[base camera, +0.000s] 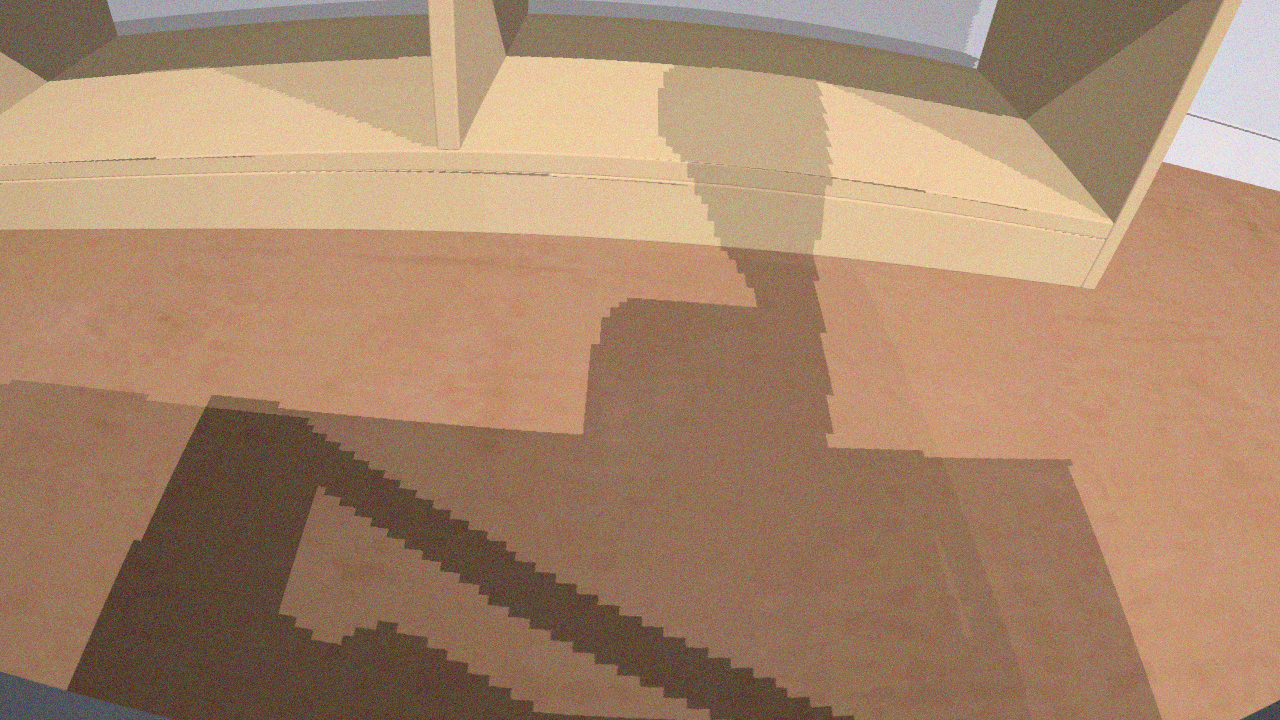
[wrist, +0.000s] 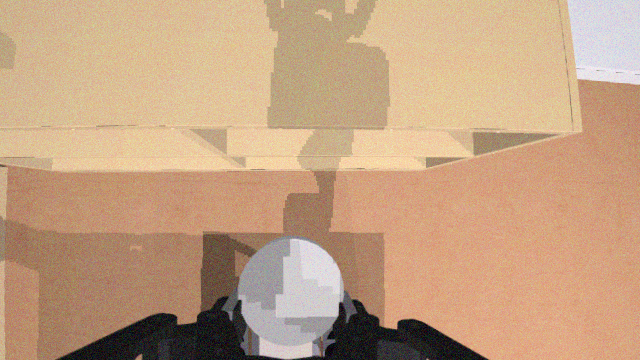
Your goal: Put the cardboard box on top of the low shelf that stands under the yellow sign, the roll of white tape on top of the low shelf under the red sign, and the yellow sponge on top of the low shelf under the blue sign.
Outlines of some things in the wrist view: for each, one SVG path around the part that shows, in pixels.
My gripper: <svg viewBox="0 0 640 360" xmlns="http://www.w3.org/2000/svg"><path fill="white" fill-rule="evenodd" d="M56 359L135 360L142 354L142 360L489 360L428 324L416 319L399 320L397 329L379 326L379 318L368 314L360 301L351 300L347 291L344 291L343 302L339 302L338 317L333 324L336 344L331 356L281 359L262 355L242 355L240 345L247 323L241 314L242 300L238 300L237 287L235 287L230 296L219 298L210 310L199 313L197 315L197 322L177 325L176 315L157 313Z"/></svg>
A roll of white tape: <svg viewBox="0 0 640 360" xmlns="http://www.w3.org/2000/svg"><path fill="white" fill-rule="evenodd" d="M288 235L266 243L249 259L239 279L238 300L242 300L241 314L255 334L276 345L299 346L318 339L334 324L339 313L339 302L343 302L344 284L336 262L320 244L303 236Z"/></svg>
